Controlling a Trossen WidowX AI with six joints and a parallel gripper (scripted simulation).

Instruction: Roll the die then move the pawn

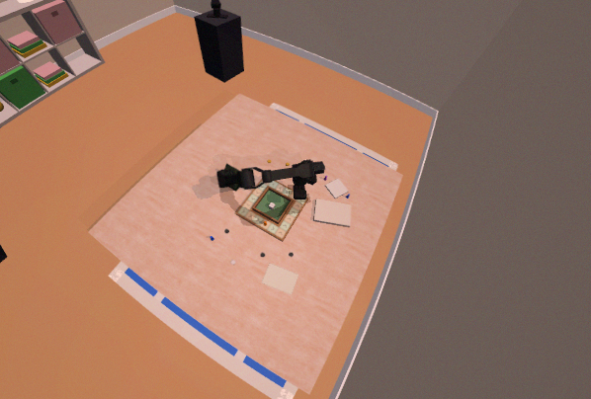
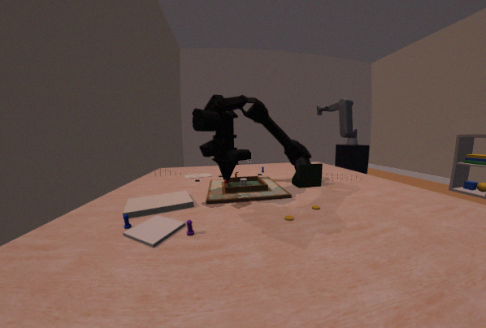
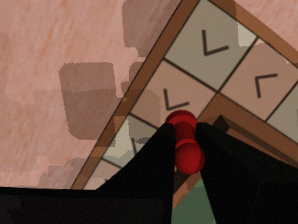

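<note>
Right now the green tray is 130 mm to the right of my gripper tip, 60 mm below it and 60 mm behind it. Also, from my gripper tip: red pawn: right at my gripper tip; then white die: 140 mm to the right, 60 mm behind, 40 mm below; then purple pawn: 210 mm to the left, 70 mm ahead, 60 mm below.
</note>
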